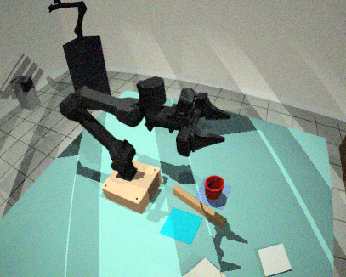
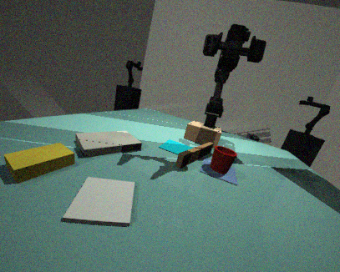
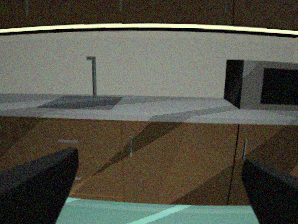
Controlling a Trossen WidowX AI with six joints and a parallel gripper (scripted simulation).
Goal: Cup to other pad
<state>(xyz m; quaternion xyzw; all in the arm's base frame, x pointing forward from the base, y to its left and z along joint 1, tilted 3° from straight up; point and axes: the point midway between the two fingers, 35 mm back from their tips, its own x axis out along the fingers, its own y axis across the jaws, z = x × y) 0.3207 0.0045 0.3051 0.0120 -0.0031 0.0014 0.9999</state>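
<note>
Right now the red cup is 2 cm behind my gripper tip, 7 cm to the left of it and 36 cm below it. Round my gripper tip: cyan pad (9 cm behind, 10 cm to the right, 41 cm below); wooden bar (5 cm behind, 1 cm to the right, 38 cm below); lilac pad (2 cm behind, 7 cm to the left, 41 cm below).
</note>
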